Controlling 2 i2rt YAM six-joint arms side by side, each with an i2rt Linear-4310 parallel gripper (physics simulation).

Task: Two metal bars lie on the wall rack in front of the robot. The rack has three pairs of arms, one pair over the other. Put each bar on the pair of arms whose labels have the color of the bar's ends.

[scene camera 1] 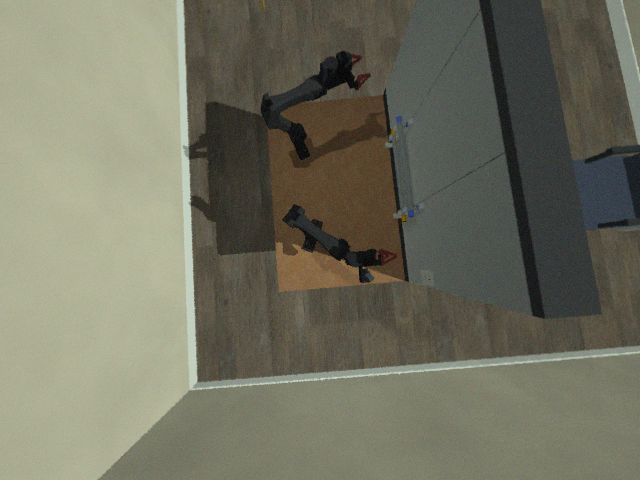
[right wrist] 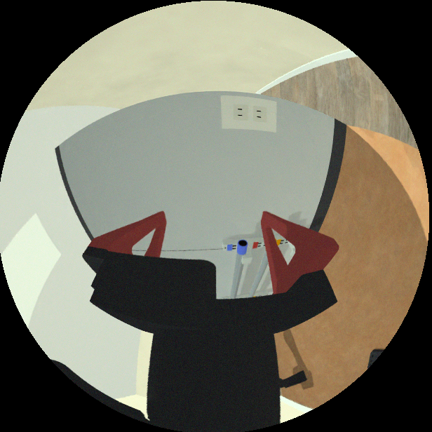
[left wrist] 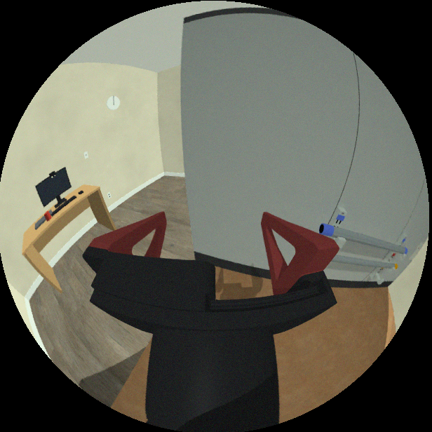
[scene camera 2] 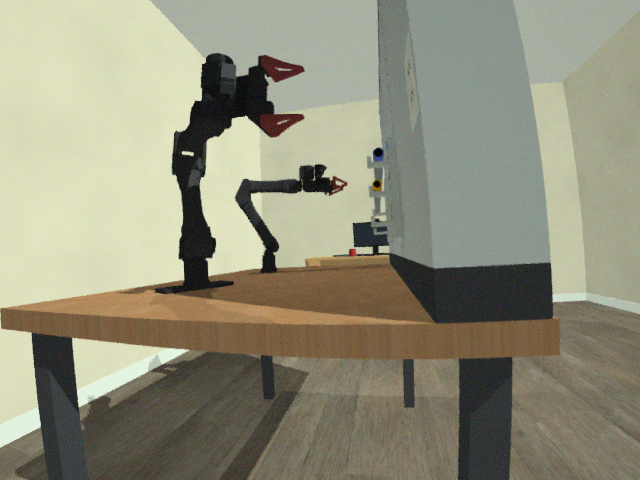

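Where they show: left gripper, fingertip midpoint: [scene camera 1: 366, 66] [scene camera 2: 345, 186]; right gripper, fingertip midpoint: [scene camera 1: 392, 255] [scene camera 2: 303, 92]; left arm's base at its link origin: [scene camera 1: 299, 144] [scene camera 2: 269, 271]; right arm's base at its link origin: [scene camera 2: 197, 288].
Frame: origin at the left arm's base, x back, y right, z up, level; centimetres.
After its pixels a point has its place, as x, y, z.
Note:
The blue-ended bar [scene camera 1: 410, 213] @[-30.7, 70.6, 32.1] [scene camera 2: 382, 155] @[-31.7, 72.4, 30.3] [left wrist: 365, 239] [right wrist: 242, 250] lies level on the top arms, by the blue label [left wrist: 341, 218] [right wrist: 230, 247]. The yellow-ended bar [scene camera 1: 404, 218] @[-30.2, 71.4, 24.4] [scene camera 2: 380, 186] @[-30.4, 73.0, 22.7] [left wrist: 360, 262] [right wrist: 259, 276] lies on the middle arms, by the red label [right wrist: 255, 245]. The bottom arm [scene camera 2: 379, 223] @[-30.8, 69.5, 14.4], by the yellow label [right wrist: 278, 242], bears no bar. My left gripper [scene camera 1: 364, 67] @[-39.1, -0.1, 40.2] [scene camera 2: 345, 183] @[-39.1, -0.1, 40.2] [left wrist: 213, 216] is open, beyond the bars' upper end in scene camera 1. My right gripper [scene camera 1: 395, 255] @[-12.5, 84.5, 38.5] [scene camera 2: 303, 93] @[-12.5, 84.5, 38.5] [right wrist: 213, 216] is open, beyond their lower end, and higher than both bars.
The grey wall panel [scene camera 1: 449, 129] @[-43.0, 50.3, 61.8] [scene camera 2: 480, 155] @[-29.4, 107.5, 18.0] [left wrist: 260, 125] [right wrist: 190, 175] stands along the edge of the wooden table [scene camera 1: 336, 186] @[-10.3, 35.1, 0.0] [scene camera 2: 258, 330] @[-4.3, 98.8, -0.9]. A white outlet [scene camera 1: 427, 277] @[-25.3, 101.2, 30.2] [right wrist: 248, 114] is on the panel. A desk [left wrist: 90, 192] with a monitor [left wrist: 53, 186] stands farther off.

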